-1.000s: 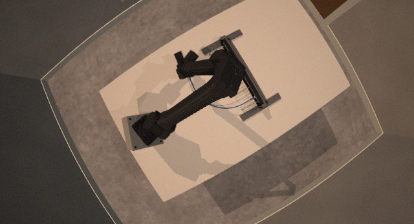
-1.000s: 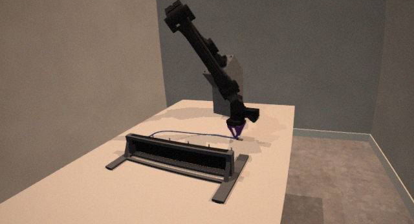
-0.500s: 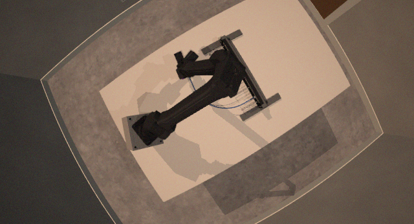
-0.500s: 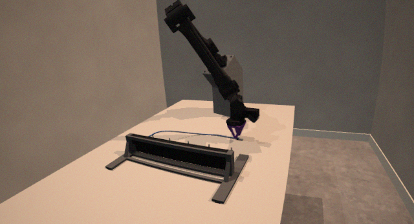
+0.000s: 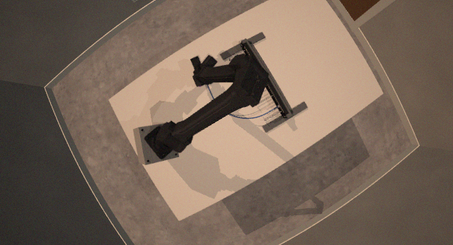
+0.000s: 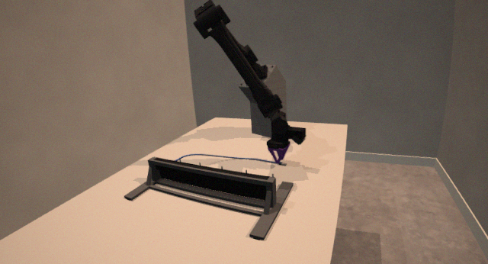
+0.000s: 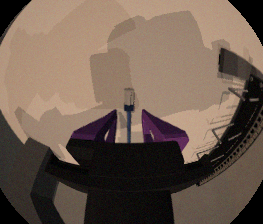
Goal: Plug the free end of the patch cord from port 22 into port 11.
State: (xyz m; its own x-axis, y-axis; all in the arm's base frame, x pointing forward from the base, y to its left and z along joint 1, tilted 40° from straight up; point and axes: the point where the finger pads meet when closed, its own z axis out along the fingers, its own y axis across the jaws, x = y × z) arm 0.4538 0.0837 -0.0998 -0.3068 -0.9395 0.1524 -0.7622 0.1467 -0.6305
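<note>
My hand is 20 mm to the right of the plug, 20 mm above it and 10 mm short of it.
</note>
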